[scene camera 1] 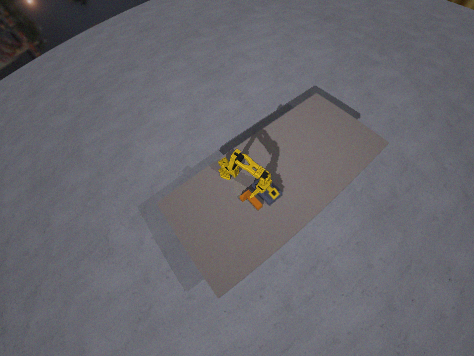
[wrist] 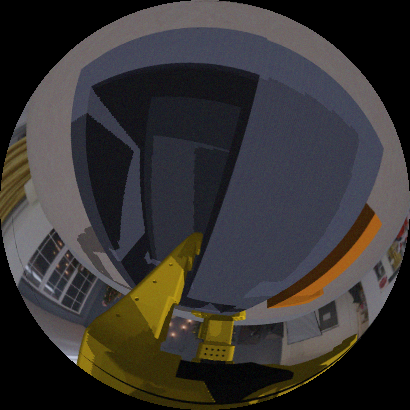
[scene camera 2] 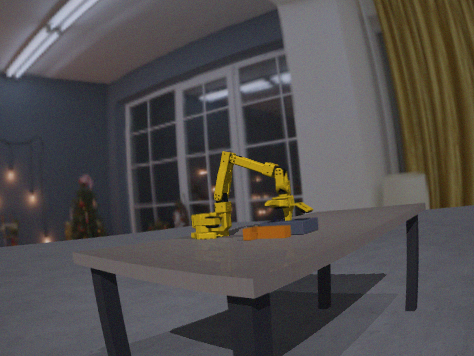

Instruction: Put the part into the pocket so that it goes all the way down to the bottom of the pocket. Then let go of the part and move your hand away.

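Pixels of known places: hand, its tool point: (scene camera 1: 265,189) (wrist: 201,241); arm's base, origin of its link: (scene camera 1: 231,173) (scene camera 2: 215,237).
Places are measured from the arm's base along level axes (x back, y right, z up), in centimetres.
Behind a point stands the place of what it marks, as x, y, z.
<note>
The orange L-shaped part (scene camera 1: 254,200) @(-21.8, 1.1, 3.0) (scene camera 2: 267,232) @(-20.8, 2.6, 1.6) (wrist: 342,262) lies on the table beside the blue-grey block (scene camera 1: 270,202) @(-27.9, -4.2, 3.3) (scene camera 2: 307,226) @(-28.0, -6.1, 1.8) (wrist: 300,175), outside its pocket. The pocket (wrist: 180,120) @(-25.8, -9.7, 0.5) is a dark recess in the block's top, with its floor partly in shadow. My gripper (scene camera 1: 258,193) @(-20.4, -7.8, 1.0) (scene camera 2: 278,211) is fully open and holds nothing. Its fixed jaw (wrist: 160,282) points down at the pocket, away from the part. The tip overlaps the pocket in the wrist view; whether it is inside or just above cannot be told. The moving jaw is out of the wrist view.
The arm's yellow base (scene camera 1: 226,170) @(0.6, 1.8, 5.1) (scene camera 2: 207,227) @(1.8, 1.2, 3.1) stands on the table (scene camera 1: 310,135) @(-10.7, -53.5, 0.0) (scene camera 2: 200,267) @(-32.6, 39.0, 0.0), near one long edge. The part lies close against or beside one side of the block. The arm's shadow falls across the table next to the block.
</note>
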